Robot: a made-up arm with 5 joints.
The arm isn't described. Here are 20 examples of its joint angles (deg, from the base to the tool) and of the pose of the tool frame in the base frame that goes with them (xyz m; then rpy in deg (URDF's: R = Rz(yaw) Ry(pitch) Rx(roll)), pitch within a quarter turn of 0, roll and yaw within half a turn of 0).
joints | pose
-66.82 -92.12 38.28 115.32 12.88 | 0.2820 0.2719 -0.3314 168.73 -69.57 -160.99
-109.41 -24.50 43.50 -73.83 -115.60 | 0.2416 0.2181 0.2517 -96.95 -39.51 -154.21
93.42 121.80 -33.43 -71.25 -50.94 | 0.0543 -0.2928 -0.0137 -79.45 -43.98 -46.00
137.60 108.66 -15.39 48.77 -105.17 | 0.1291 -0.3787 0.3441 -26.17 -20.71 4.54
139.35 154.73 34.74 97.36 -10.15 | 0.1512 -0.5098 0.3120 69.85 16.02 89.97
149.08 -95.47 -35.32 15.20 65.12 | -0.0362 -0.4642 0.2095 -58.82 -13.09 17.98
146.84 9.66 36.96 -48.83 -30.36 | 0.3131 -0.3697 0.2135 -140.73 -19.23 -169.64
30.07 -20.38 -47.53 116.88 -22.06 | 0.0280 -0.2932 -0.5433 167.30 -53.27 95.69
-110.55 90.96 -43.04 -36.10 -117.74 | 0.2222 0.2631 0.0727 99.99 41.49 -44.89
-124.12 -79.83 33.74 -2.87 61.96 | 0.0339 0.2882 0.4545 -172.17 15.81 -30.61
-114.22 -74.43 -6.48 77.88 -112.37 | 0.1859 0.3449 0.1685 37.28 -22.30 151.52
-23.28 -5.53 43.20 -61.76 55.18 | 0.3299 0.2780 -0.1640 115.15 31.61 -92.17
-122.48 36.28 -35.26 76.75 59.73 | 0.4186 0.3379 0.3593 -81.23 34.30 169.66
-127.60 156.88 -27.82 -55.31 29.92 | 0.0757 0.0960 0.0468 -171.33 -60.74 44.97
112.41 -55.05 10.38 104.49 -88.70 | 0.0629 -0.4444 0.2120 -59.88 8.84 174.13
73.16 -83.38 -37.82 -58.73 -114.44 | 0.0701 -0.3536 -0.1562 52.59 8.90 131.03
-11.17 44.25 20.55 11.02 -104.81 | 0.2043 0.0119 -0.4417 104.85 2.69 48.81
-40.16 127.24 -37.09 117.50 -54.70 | 0.2620 0.2894 -0.3753 -162.40 -15.09 -69.07
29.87 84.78 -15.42 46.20 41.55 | 0.1794 -0.4835 -0.4174 86.76 -12.10 129.03
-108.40 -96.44 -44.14 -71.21 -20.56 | 0.2095 0.0964 0.0404 -96.73 -36.19 113.23
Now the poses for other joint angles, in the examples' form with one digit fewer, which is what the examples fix.
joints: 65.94 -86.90 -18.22 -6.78 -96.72
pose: 0.063 -0.386 -0.257 120.6 9.3 166.3
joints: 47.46 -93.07 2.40 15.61 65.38
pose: -0.100 -0.282 -0.478 21.4 -16.2 1.8
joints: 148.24 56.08 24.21 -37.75 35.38
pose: 0.410 -0.245 0.292 -109.8 -15.1 171.0
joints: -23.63 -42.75 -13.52 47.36 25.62
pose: 0.259 0.303 -0.445 63.8 -13.3 -110.6
